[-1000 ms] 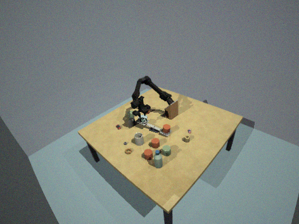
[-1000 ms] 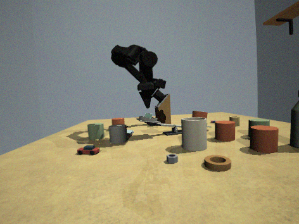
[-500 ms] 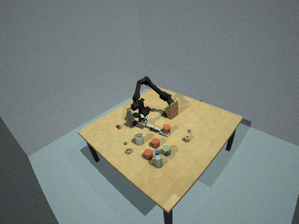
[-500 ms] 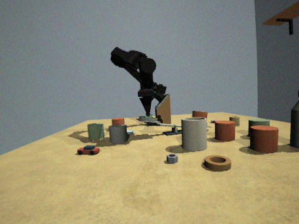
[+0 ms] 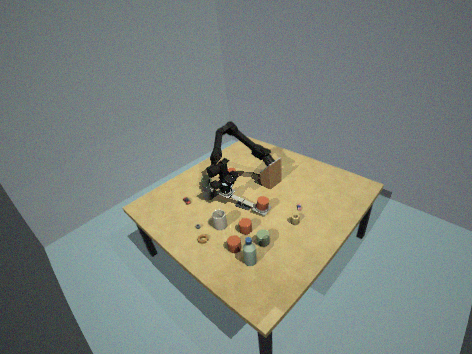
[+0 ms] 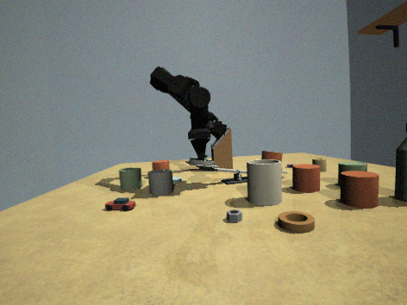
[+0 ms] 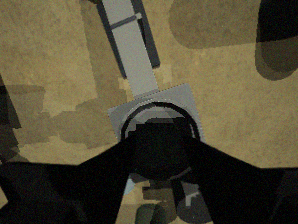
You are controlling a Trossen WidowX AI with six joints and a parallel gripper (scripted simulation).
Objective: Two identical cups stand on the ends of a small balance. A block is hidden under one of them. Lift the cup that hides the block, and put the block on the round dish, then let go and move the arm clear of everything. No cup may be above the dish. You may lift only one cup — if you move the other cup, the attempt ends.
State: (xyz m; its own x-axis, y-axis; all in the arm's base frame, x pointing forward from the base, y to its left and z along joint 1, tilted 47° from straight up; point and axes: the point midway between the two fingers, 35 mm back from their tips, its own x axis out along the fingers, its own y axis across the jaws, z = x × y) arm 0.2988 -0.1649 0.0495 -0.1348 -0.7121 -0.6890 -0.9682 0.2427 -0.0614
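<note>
Now: the light blue round dish 12 cm behind my gripper tip, 11 cm to the right of it and 8 cm below it. The rest, counted from my gripper tip: toy car: 23 cm to the right, 15 cm ahead, 7 cm below; grey cylinder: 12 cm to the right, 4 cm below, 3 cm ahead; pale green block: 1 cm above.
</note>
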